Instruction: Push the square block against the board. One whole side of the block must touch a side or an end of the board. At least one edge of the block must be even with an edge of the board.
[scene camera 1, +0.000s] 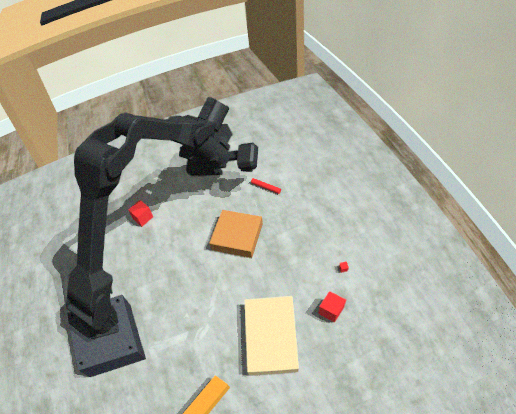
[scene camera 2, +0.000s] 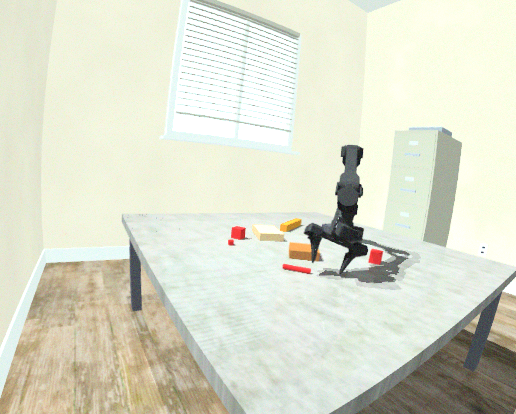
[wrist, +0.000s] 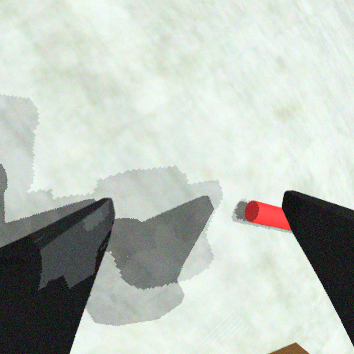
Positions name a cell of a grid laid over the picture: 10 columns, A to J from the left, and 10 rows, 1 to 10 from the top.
Scene:
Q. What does the square block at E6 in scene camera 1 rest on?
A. The table.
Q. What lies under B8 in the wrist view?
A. My gripper.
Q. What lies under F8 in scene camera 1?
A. A pale tan board.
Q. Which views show my gripper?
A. Scene camera 1, scene camera 2 and the wrist view: all of them.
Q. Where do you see my gripper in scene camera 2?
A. G7

